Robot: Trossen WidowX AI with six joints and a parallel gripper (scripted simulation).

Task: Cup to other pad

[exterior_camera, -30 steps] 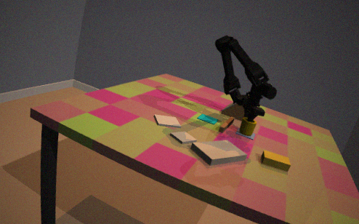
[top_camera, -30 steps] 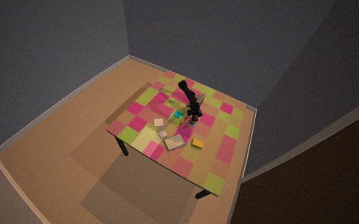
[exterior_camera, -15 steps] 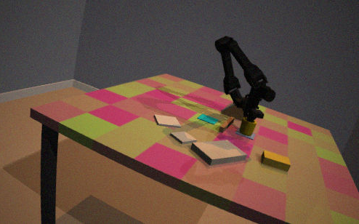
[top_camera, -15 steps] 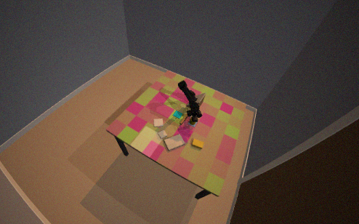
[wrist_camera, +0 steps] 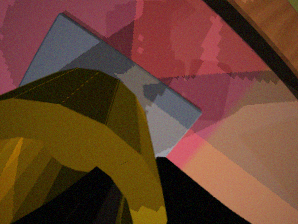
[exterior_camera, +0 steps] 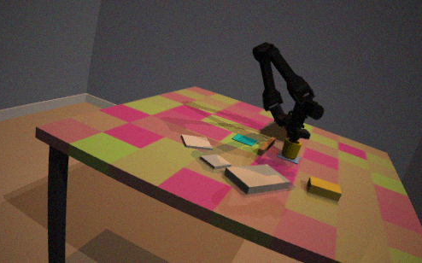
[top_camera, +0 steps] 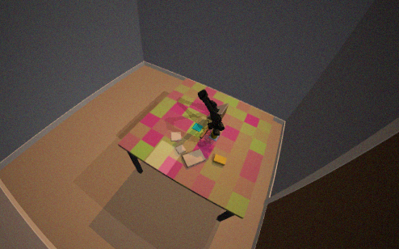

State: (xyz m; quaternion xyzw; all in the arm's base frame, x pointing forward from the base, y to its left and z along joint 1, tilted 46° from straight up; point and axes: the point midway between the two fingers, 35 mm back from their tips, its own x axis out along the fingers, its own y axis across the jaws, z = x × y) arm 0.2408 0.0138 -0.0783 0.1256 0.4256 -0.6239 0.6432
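My gripper tip is 50 mm above the grey-blue pad, 20 mm short of it and 10 mm to the right of it. Also, from my gripper tip: orange-brown block 90 mm to the right, 30 mm below, 10 mm ahead; then yellow cup 20 mm ahead, 10 mm to the left; then cyan pad 180 mm to the right, 50 mm below, 10 mm behind.
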